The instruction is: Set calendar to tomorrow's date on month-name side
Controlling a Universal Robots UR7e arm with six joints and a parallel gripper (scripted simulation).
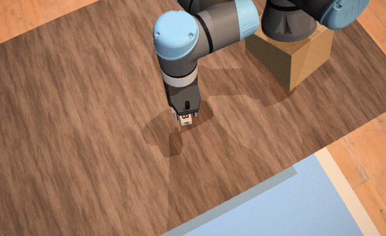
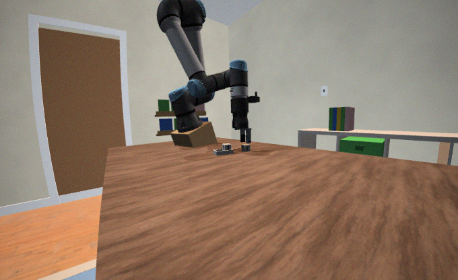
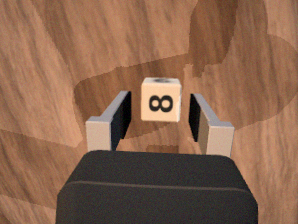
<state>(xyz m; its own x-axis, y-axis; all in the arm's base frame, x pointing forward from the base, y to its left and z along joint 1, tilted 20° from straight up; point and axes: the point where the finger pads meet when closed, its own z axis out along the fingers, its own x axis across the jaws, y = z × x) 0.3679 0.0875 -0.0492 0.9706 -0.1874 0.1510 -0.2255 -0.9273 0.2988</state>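
Right now my hand is 2 cm past the digit cube, 9 cm to the left of it and 3 cm above it. Also, from my hand: calendar tray 3 cm behind, 10 cm to the right, 5 cm below.
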